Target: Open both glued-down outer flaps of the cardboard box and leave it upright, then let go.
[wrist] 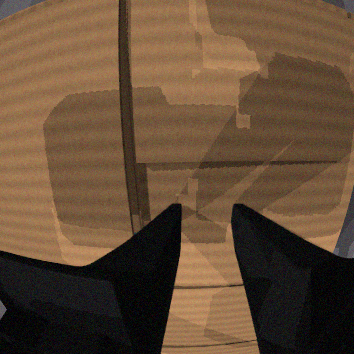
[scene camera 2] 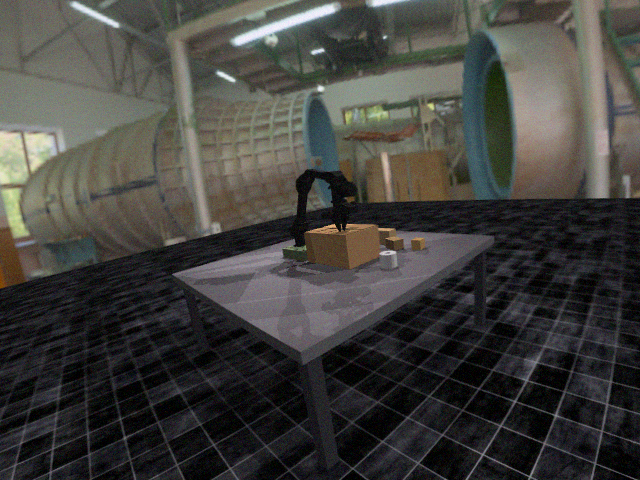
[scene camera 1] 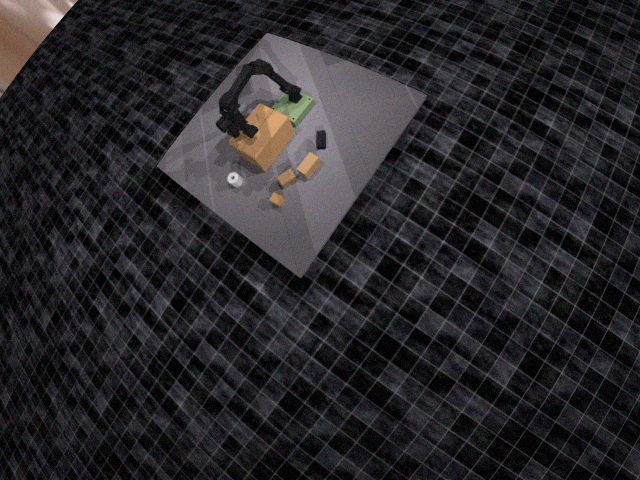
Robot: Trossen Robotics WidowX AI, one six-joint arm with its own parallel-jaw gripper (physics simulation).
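Where they show: gripper, fingertip midpoint: (wrist: 206, 212) (scene camera 2: 342, 230); arm's base at its link origin: (scene camera 2: 301, 244) (scene camera 1: 295, 98).
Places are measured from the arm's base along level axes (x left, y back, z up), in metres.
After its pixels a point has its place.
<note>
The brown cardboard box (scene camera 1: 279, 142) @(x 0.129, y -0.304, z 0.020 m) (scene camera 2: 325, 249) @(x -0.091, y -0.335, z 0.027 m) stands upright on the table. In the wrist view its top fills most of the picture. A narrow dark gap runs lengthwise between the left outer flap (wrist: 75, 50) @(x 0.042, y -0.449, z 0.105 m) and the right outer flap (wrist: 165, 132) @(x 0.007, y -0.415, z 0.104 m); both look nearly flat. A dark crosswise line marks the right flap, and the gap looks wider below that line. My gripper (scene camera 2: 341, 229) @(x -0.011, y -0.379, z 0.101 m) (wrist: 206, 212) @(x -0.011, y -0.379, z 0.101 m) is pointed down at the box top, its fingers a little apart with nothing between them. Whether the fingertips touch the cardboard is unclear. The lower end of the gap is hidden behind the left finger.
A green block (scene camera 1: 302, 109) @(x 0.091, y -0.047, z 0.000 m) (scene camera 2: 294, 252) @(x -0.097, y -0.071, z -0.012 m) lies beside the box near the arm's base. A white roll (scene camera 1: 234, 179) @(x 0.037, y -0.623, z 0.012 m) (scene camera 2: 388, 259) @(x -0.009, y -0.643, z -0.010 m), small brown boxes (scene camera 1: 309, 165) @(x 0.371, y -0.331, z 0.028 m) (scene camera 1: 286, 178) @(x 0.294, y -0.452, z -0.001 m) (scene camera 1: 276, 199) @(x 0.324, y -0.577, z -0.002 m) and a black object (scene camera 1: 321, 139) @(x 0.306, y -0.149, z -0.020 m) are on the grey table (scene camera 1: 372, 103) @(x 0.400, y 0.233, z -0.052 m) (scene camera 2: 248, 304) @(x -0.566, y -0.442, z -0.051 m).
</note>
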